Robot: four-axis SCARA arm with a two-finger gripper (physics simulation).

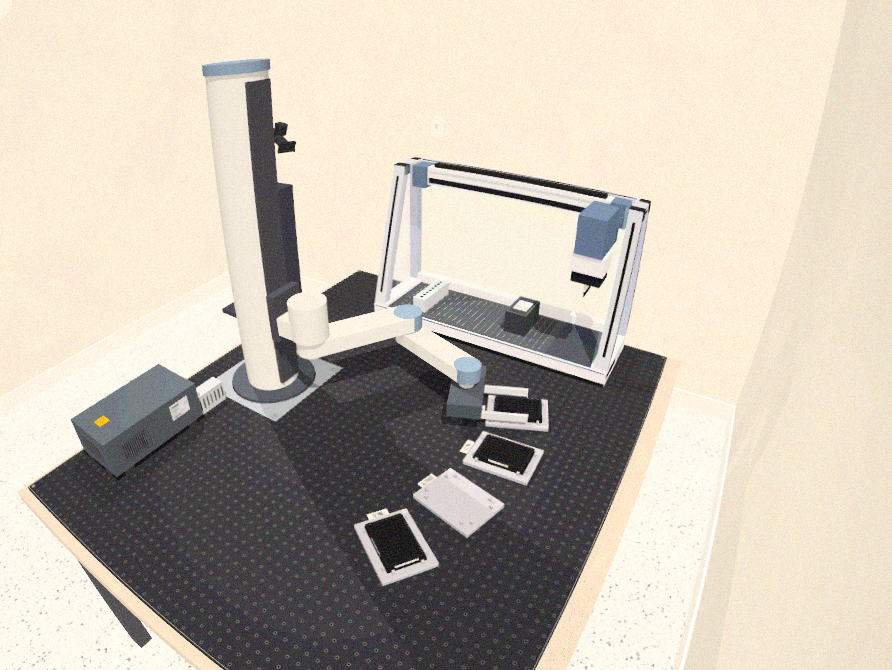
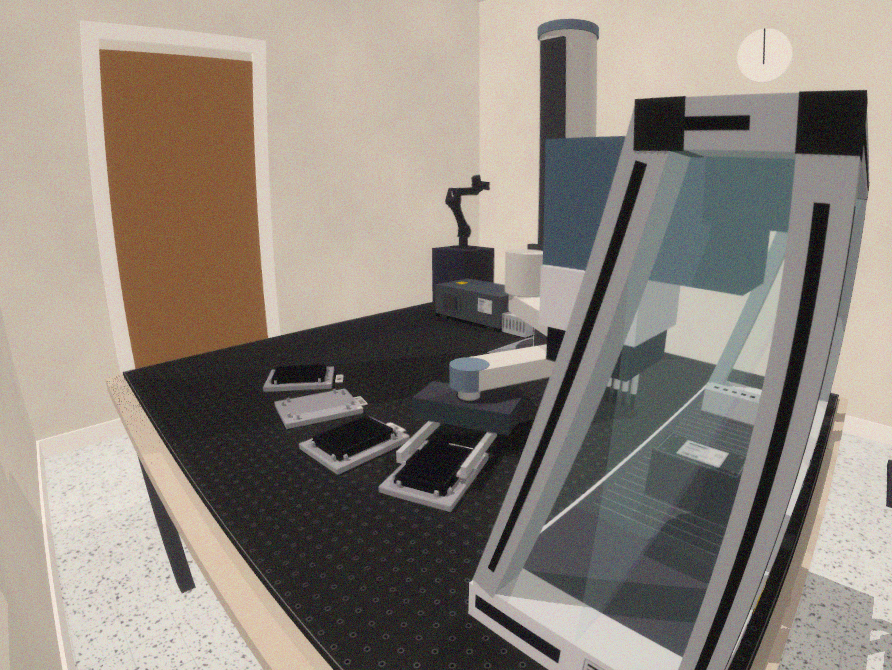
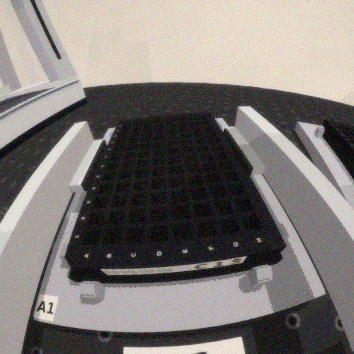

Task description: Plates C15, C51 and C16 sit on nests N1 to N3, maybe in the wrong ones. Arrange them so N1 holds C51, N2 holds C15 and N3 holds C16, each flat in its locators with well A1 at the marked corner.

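Places are measured from the arm's base along level axes (x down, y right, z back), in metres.
Pixels of known places: gripper, fingertip midpoint: (image 1: 527, 405) (image 2: 430, 465) (image 3: 162, 124); arm's base, origin of the base link: (image 1: 274, 380).
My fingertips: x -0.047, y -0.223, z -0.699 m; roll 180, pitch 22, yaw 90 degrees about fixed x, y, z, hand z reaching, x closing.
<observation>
For each thing: its top centre in the pictures, then the offset to it from my fingertips. "spot": a spot on its surface instead.
- Black plate C15, middle of its top: (image 3: 166, 154) (image 2: 436, 462) (image 1: 518, 406) dx +0.008, dy +0.010, dz +0.022 m
- pale nest, middle of its top: (image 3: 166, 160) (image 2: 436, 464) (image 1: 518, 408) dx +0.012, dy +0.010, dz +0.022 m
- nest's A1 tag, surface spot: (image 3: 46, 307) spot: dx +0.022, dy -0.012, dz +0.113 m
- black plate, middle of its top: (image 2: 353, 432) (image 1: 504, 451) dx +0.008, dy +0.184, dz -0.018 m
- neighbouring nest, middle of its top: (image 2: 353, 435) (image 1: 504, 452) dx +0.012, dy +0.184, dz -0.018 m
- following nest, middle of its top: (image 2: 316, 400) (image 1: 458, 496) dx +0.012, dy +0.364, dz +0.010 m
- third plate, middle of its top: (image 1: 394, 539) (image 2: 299, 371) dx +0.008, dy +0.540, dz +0.062 m
- farthest nest, surface spot: (image 1: 429, 557) spot: dx +0.022, dy +0.534, dz -0.016 m
- blue head, surface spot: (image 1: 597, 230) spot: dx -0.423, dy -0.242, dz -0.056 m
- dark block, surface spot: (image 1: 521, 315) spot: dx -0.084, dy -0.293, dz +0.150 m
- grey box, surface spot: (image 1: 137, 418) spot: dx -0.080, dy +0.658, dz +0.746 m
Black plate C15 (image 1: 520, 409) (image 2: 431, 467) (image 3: 170, 195) lies in the pale nest (image 1: 517, 426) (image 2: 420, 499) (image 3: 165, 312) nearest the gantry; its row A, column 1 corner is toward the nest's A1 tag (image 3: 46, 307). My gripper (image 1: 527, 405) (image 2: 432, 464) (image 3: 162, 124) is shut on it, pads against both long sides. Another black plate (image 1: 506, 452) (image 2: 353, 436) sits in the neighbouring nest (image 1: 530, 472) (image 2: 338, 467). The following nest (image 1: 457, 501) (image 2: 320, 408) holds no plate. A third plate (image 1: 396, 540) (image 2: 300, 374) sits in the farthest nest (image 1: 429, 557). The labels of these two are unreadable.
The gantry frame (image 1: 389, 237) (image 2: 605, 346) stands beside the gripped plate's nest, carrying a blue head (image 1: 597, 230). A dark block (image 1: 521, 315) stands on its deck. A grey box (image 1: 137, 418) (image 2: 470, 299) stands near the arm's column (image 1: 237, 216).
</observation>
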